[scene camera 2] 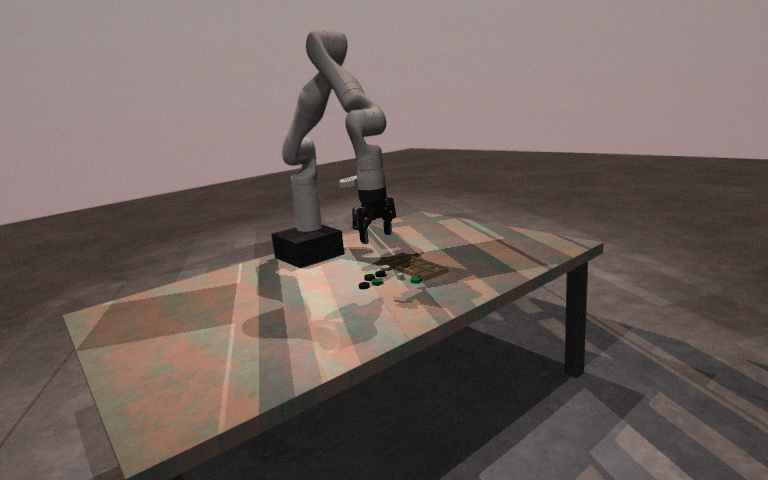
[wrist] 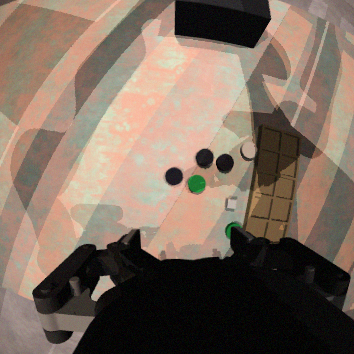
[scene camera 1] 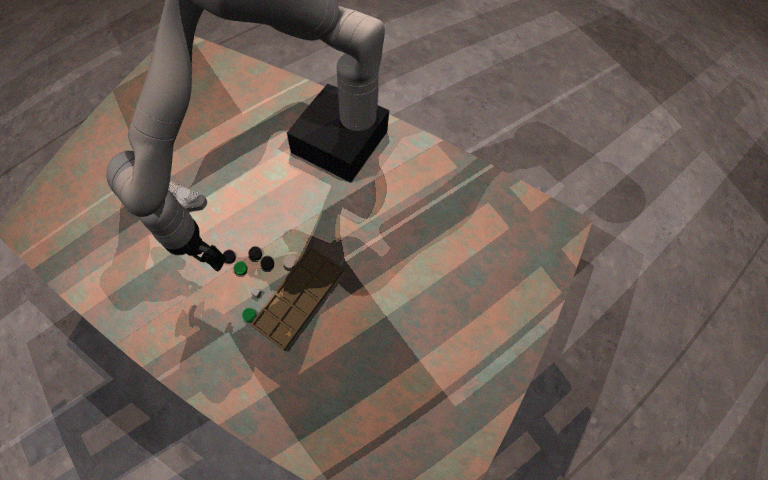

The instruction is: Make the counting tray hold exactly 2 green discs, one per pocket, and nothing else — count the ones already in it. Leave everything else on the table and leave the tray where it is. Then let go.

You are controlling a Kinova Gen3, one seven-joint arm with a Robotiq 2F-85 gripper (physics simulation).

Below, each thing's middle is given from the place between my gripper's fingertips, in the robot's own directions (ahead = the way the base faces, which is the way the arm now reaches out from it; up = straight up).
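Wooden counting tray (scene camera 1: 297,297): my gripper 150 mm above it, 60 mm past it, 180 mm to the right of it.
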